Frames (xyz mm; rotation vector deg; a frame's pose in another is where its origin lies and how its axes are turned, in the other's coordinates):
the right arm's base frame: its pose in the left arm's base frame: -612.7 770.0 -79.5 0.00 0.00 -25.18
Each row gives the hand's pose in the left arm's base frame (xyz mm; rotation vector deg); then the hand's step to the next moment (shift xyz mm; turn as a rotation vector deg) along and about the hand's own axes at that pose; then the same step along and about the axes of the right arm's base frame.
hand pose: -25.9 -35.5 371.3 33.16 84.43 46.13
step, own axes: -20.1 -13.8 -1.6 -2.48 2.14 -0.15
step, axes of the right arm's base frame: 11.8 -21.3 2.0 0.06 -0.63 3.22
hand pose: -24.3 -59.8 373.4 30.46 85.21 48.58
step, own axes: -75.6 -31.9 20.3 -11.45 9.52 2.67
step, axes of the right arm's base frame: 61.6 -52.2 24.8 3.13 -1.08 14.76
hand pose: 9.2 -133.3 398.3 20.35 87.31 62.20
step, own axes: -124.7 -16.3 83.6 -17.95 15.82 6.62
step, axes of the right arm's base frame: 132.1 -9.2 72.6 5.97 0.47 24.09
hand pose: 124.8 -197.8 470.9 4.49 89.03 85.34
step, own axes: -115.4 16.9 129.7 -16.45 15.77 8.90
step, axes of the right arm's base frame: 111.8 85.1 103.3 5.46 3.11 23.64
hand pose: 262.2 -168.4 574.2 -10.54 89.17 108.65
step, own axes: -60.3 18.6 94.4 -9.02 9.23 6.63
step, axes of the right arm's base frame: 31.7 82.1 71.8 2.50 3.20 13.93
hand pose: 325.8 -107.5 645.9 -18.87 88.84 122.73
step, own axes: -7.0 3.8 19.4 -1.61 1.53 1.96
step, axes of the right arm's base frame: -1.6 16.6 12.8 0.23 1.31 2.65
